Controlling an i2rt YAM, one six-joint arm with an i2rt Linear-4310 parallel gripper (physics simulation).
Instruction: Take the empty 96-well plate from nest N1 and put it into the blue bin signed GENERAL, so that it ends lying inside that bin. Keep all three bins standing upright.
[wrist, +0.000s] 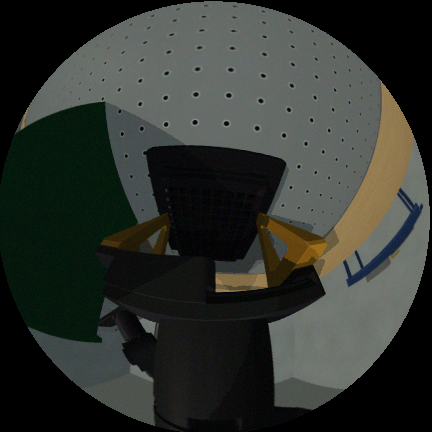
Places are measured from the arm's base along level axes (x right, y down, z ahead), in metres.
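Where they show: gripper, between the fingertips: (213, 217); arm's base, origin of its link: (121, 311).
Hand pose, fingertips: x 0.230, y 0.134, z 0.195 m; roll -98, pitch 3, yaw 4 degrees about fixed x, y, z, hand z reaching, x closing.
Note:
Each offset is from my fingertips to the top centre of the thing. "pt": to the spot under its first point. Level surfaces: height alone.
A dark 96-well plate @[dx -0.004, dy -0.011, dz -0.012 m] (215, 200) with a grid of wells lies in a black nest @[dx -0.004, dy +0.000, dz -0.012 m] (215, 157) in the middle of the wrist view. The nest's label does not show, so I cannot read whether it is N1. My gripper (213, 217) is open. Its two orange fingertips stand apart, one near the left side and one near the right side of the plate's near half. The height of the tips against the plate is hard to tell in the dark shading. The blue bin signed GENERAL cannot be made out in this view.
A large dark green panel @[pt dx -0.109, dy -0.069, dz +0.068 m] (60, 215) fills the left side. The nest stands on a grey board @[dy +0.015 m] (320, 90) with rows of holes. A light wooden edge (392, 145) runs along the right. Beyond it, lower down, is a blue frame (395, 245) with thin bars.

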